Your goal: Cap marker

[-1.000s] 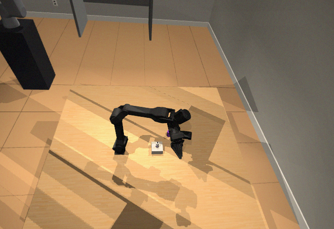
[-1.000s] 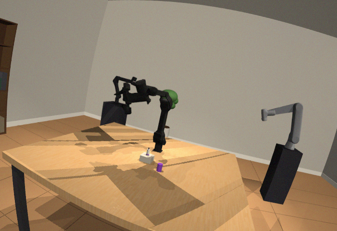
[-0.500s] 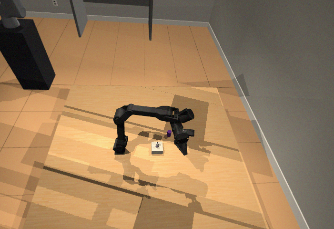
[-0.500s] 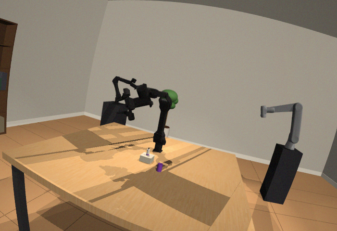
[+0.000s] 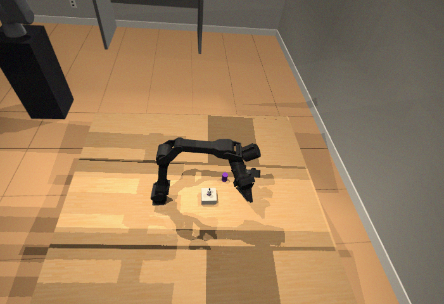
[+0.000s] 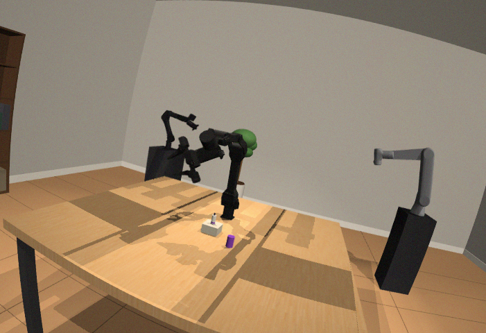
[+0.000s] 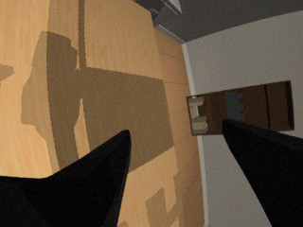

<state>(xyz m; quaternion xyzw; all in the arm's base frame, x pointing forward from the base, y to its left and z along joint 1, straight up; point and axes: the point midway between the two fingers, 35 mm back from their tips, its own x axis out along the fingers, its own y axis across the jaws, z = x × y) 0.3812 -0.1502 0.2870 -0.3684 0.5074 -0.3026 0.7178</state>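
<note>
My gripper tip is now 290 mm to the right of the purple cap, 250 mm above it and 50 mm past it. Round my gripper tip: pale holder block: 250 mm below, 180 mm to the left, 140 mm behind.
</note>
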